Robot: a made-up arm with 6 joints.
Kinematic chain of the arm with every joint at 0, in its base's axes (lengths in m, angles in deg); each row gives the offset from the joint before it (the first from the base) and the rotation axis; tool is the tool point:
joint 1: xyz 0 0 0.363 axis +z
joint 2: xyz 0.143 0 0 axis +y
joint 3: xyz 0 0 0.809 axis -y
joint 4: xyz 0 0 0.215 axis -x
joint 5: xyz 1.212 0 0 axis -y
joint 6: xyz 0.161 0 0 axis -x
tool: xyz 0 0 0
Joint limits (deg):
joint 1: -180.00..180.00
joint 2: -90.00..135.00
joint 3: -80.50..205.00
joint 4: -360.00..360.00
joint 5: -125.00..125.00
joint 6: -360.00..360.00
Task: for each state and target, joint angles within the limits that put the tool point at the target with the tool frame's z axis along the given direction. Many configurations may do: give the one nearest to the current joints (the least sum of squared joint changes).
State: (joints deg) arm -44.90 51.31 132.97 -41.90 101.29 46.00
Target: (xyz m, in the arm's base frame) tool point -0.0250 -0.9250 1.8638 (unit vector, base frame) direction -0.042 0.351 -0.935
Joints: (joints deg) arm -83.46 72.79 148.59 -54.19 86.10 5.22
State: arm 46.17 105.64 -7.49 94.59 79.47 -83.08
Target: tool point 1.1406 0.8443 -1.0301 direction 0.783 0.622 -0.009
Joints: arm 30.50 105.37 29.77 103.29 71.53 -105.59
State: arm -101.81 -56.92 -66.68 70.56 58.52 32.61
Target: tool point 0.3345 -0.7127 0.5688 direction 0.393 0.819 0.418
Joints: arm -72.78 -57.84 -79.60 58.56 52.16 11.64
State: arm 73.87 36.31 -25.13 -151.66 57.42 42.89
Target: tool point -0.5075 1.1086 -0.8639 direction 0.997 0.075 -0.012
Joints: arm 114.62 80.43 -6.87 -152.59 0.34 42.27
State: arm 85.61 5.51 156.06 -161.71 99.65 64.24
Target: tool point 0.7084 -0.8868 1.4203 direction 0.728 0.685 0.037
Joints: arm 129.11 -7.64 157.41 -183.45 95.45 86.52
